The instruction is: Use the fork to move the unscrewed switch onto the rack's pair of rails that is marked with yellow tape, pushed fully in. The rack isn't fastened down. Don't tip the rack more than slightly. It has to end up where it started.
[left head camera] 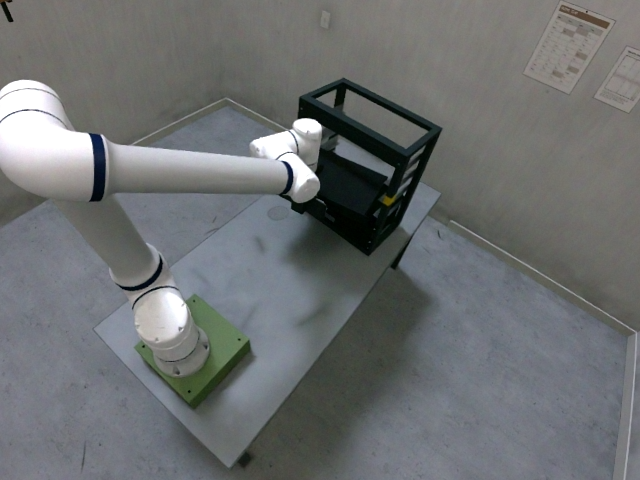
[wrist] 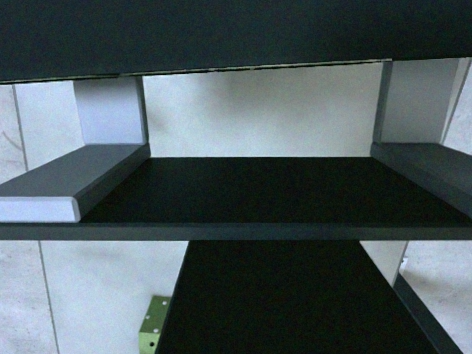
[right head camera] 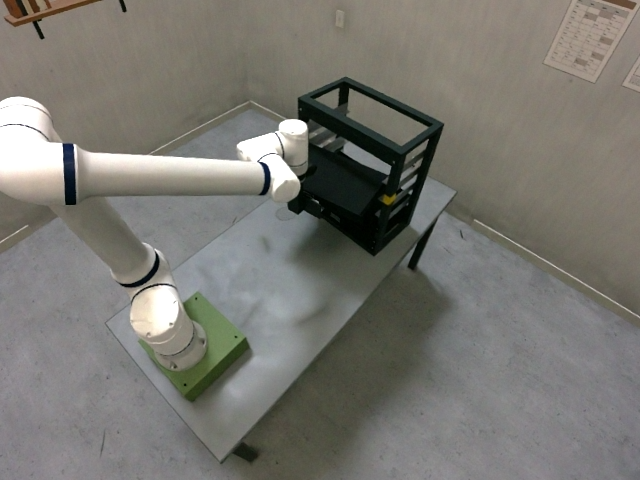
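Observation:
The switch (left head camera: 346,180) (right head camera: 338,178), a flat black box, is largely inside the dark rack (left head camera: 361,135) (right head camera: 361,134), its near edge around the rack's front opening. Its dark underside (wrist: 235,35) crosses the top of the wrist view, slightly slanted against the fork. The rack stands upright. Yellow tape (left head camera: 387,199) (right head camera: 388,198) marks its front right post. The fork (wrist: 240,192) is under the switch at the rack's front left. Its two grey side arms and black crosspiece show in the wrist view. Contact with the switch and the seating on the rails are hidden. The fork has no fingers.
The white arm (left head camera: 199,170) (right head camera: 170,170) reaches over the grey table (left head camera: 289,310) (right head camera: 289,310) from its green base block (left head camera: 219,330) (right head camera: 217,328). Grey side rails (right head camera: 323,136) show inside the rack's left side. The room wall (left head camera: 268,62) stands behind the rack.

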